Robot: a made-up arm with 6 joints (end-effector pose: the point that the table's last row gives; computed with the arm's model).
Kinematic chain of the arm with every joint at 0, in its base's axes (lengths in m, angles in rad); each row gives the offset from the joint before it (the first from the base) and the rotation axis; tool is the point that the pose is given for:
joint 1: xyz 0 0 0.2 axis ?
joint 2: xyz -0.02 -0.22 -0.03 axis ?
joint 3: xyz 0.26 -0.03 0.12 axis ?
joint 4: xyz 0 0.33 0.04 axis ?
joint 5: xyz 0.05 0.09 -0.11 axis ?
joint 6: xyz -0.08 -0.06 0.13 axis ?
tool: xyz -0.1 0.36 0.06
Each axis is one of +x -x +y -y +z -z.
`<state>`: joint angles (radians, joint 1 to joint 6).
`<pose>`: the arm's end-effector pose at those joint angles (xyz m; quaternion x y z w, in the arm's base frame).
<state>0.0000 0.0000 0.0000 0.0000 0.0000 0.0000</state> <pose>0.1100 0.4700 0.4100 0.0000 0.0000 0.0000 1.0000</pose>
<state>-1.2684 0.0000 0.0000 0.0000 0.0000 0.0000</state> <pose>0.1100 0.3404 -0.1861 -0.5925 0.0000 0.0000 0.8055</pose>
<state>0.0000 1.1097 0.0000 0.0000 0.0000 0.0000</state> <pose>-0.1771 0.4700 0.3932 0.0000 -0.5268 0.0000 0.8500</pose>
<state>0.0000 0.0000 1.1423 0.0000 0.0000 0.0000</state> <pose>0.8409 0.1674 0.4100 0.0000 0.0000 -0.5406 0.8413</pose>
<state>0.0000 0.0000 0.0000 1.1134 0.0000 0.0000</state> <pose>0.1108 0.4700 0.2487 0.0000 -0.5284 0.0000 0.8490</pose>
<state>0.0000 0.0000 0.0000 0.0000 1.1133 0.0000</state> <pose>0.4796 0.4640 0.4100 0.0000 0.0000 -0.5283 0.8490</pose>
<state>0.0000 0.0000 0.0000 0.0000 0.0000 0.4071</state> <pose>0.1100 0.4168 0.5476 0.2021 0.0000 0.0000 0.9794</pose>
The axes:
joint 1: +x
joint 2: -y
joint 3: -z
joint 4: -y
joint 5: -z
joint 6: +x

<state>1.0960 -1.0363 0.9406 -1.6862 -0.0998 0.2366</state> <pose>0.7003 0.5922 -0.1004 0.2755 0.9599 -0.0217 0.0462</pose>
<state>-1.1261 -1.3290 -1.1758 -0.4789 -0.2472 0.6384</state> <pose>0.3915 0.2912 0.3982 0.1902 0.8305 -0.1203 0.5094</pose>
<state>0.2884 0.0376 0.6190 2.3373 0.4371 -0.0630</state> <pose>0.6396 0.3551 0.4370 -0.0433 -0.8737 -0.3570 0.3277</pose>
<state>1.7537 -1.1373 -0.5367 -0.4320 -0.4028 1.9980</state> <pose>0.5269 0.1359 0.1287 -0.5223 -0.6907 -0.2983 0.4014</pose>
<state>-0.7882 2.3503 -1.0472 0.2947 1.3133 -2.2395</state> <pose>0.3035 -0.1257 0.2067 -0.3159 -0.7425 -0.5588 0.1917</pose>
